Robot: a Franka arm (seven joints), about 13 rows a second.
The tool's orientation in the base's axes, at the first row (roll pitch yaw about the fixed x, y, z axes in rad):
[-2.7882 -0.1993 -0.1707]
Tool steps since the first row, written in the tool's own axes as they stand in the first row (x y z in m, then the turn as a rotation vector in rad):
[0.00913 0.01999 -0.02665 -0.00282 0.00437 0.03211]
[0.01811 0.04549 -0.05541 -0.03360 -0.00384 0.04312]
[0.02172 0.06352 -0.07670 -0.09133 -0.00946 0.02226]
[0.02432 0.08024 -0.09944 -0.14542 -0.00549 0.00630]
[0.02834 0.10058 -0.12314 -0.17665 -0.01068 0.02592]
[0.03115 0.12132 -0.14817 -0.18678 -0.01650 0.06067]
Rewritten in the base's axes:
[0.00054 -0.02848 0.01953 0.00464 0.00632 -0.03157]
[-0.00009 -0.06275 0.03911 -0.02168 0.02254 -0.04500]
[-0.00340 -0.08682 0.05329 -0.08197 0.03095 -0.03534]
[-0.00793 -0.10995 0.06904 -0.13844 0.03130 -0.03272]
[-0.01164 -0.13699 0.08473 -0.16339 0.04743 -0.05519]
[-0.01689 -0.16463 0.10127 -0.16423 0.06533 -0.08718]

